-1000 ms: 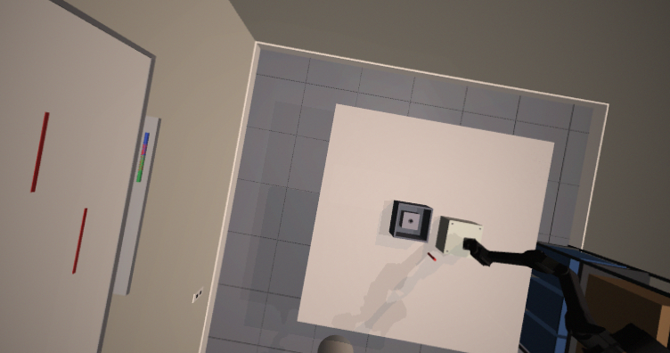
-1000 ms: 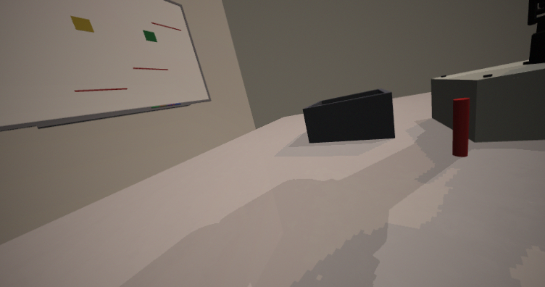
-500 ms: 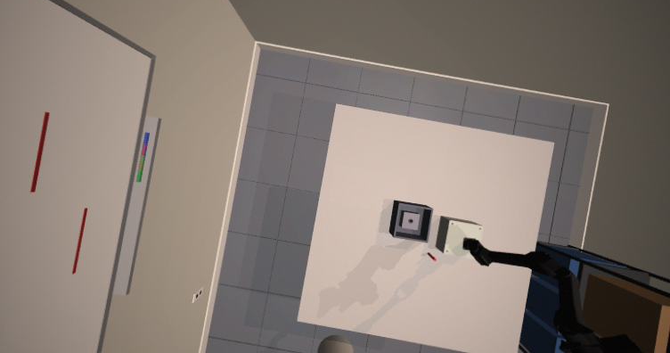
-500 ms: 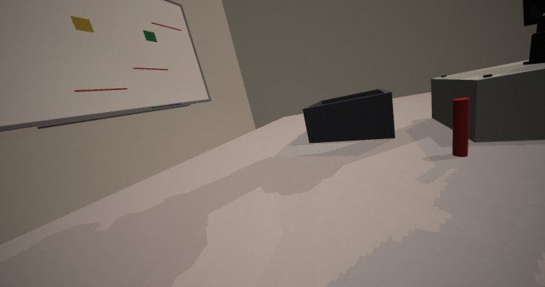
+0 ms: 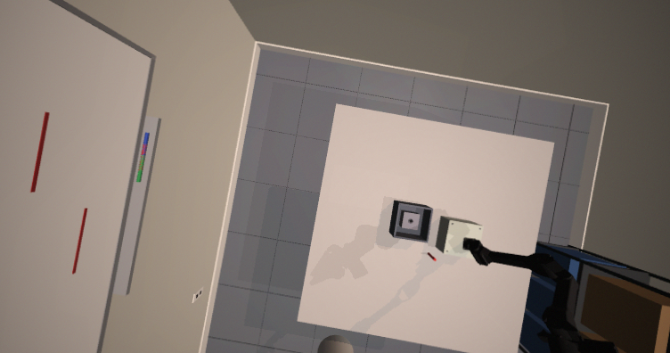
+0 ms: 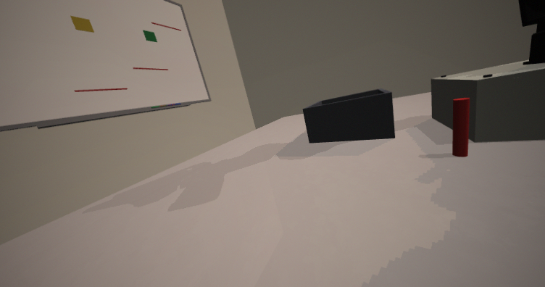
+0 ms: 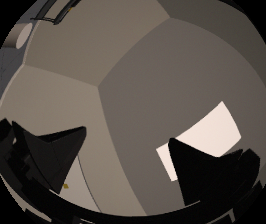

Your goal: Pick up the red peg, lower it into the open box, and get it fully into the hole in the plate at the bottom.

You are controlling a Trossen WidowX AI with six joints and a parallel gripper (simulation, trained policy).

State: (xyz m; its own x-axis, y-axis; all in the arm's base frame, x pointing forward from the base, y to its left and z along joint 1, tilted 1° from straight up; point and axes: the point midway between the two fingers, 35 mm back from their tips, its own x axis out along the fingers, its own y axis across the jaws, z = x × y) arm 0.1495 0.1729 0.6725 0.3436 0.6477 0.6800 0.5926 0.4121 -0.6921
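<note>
The red peg is 750 mm below my gripper tip, 100 mm to the right of it and 10 mm ahead of it. Round my gripper tip: dark box 760 mm below, 290 mm to the right, 150 mm ahead; then grey plate 740 mm below, 290 mm to the right, 150 mm ahead.
</note>
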